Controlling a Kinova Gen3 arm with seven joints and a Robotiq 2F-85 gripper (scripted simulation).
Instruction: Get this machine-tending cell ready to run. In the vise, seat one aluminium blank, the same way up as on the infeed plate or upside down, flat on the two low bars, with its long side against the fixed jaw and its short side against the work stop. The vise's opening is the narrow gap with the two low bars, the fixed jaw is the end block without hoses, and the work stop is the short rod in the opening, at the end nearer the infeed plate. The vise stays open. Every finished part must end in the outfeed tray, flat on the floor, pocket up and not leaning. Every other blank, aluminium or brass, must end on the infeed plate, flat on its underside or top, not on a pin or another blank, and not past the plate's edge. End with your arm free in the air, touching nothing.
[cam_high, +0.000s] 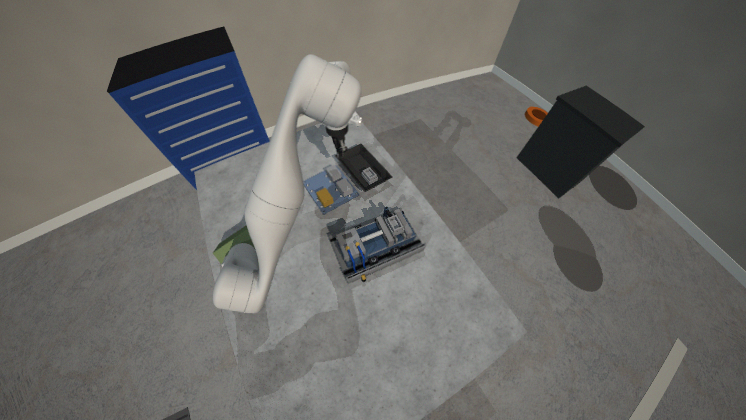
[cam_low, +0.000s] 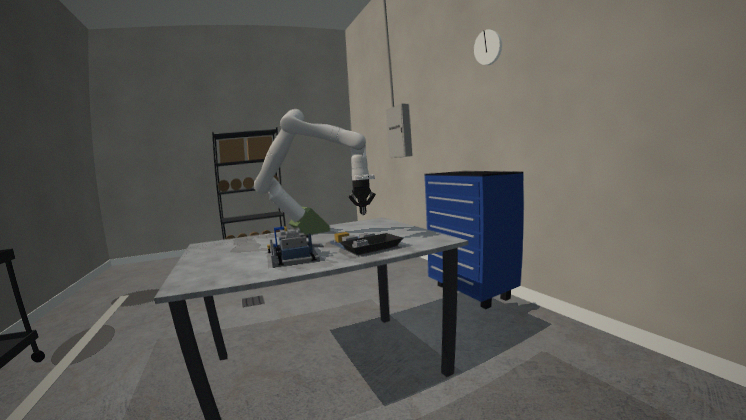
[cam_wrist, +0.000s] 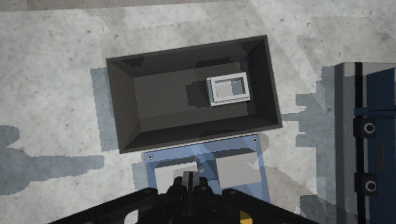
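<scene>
Now: the white rod 100 mm behind my hand, 320 mm to the right of it and 80 mm below it. From my hand the other things lie so: brass blank: 120 mm behind, 50 mm to the right, 130 mm below; vise: 80 mm behind, 320 mm to the right, 120 mm below.
</scene>
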